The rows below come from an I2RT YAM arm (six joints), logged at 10 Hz.
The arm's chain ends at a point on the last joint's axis. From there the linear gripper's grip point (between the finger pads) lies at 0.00 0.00 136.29 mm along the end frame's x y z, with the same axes.
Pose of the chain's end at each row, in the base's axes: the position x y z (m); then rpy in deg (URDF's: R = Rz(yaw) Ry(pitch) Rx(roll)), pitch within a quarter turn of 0, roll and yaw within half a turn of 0:
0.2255 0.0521 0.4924 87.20 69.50 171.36
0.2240 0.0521 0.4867 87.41 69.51 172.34
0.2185 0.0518 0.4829 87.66 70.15 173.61
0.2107 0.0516 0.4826 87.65 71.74 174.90
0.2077 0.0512 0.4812 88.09 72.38 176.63
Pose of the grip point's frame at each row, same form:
0.2398 0.1876 0.4947 87.20 69.50 171.36
0.2364 0.1878 0.4889 87.41 69.51 172.34
0.2285 0.1877 0.4848 87.66 70.15 173.61
0.2175 0.1877 0.4844 87.65 71.74 174.90
0.2114 0.1874 0.4826 88.09 72.38 176.63

